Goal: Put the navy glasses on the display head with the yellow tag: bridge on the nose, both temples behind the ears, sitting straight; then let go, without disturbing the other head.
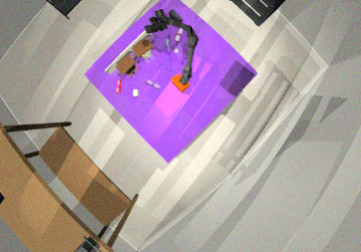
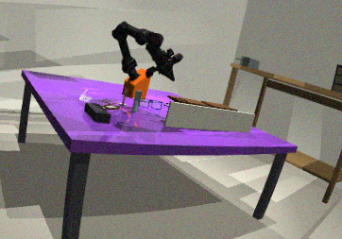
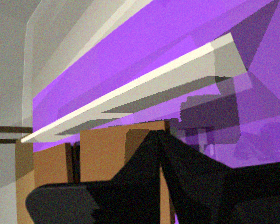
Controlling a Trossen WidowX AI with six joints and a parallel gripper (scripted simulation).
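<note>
The pale blue cylinder lies 140 mm behind my gripper tip, 70 mm to the right of it and 140 mm below it. Round my gripper tip: black case: 20 mm ahead, 360 mm to the right, 170 mm below; grey peg: 240 mm behind, 90 mm to the right, 170 mm below; white panel: 100 mm ahead, 240 mm to the left, 140 mm below.
</note>
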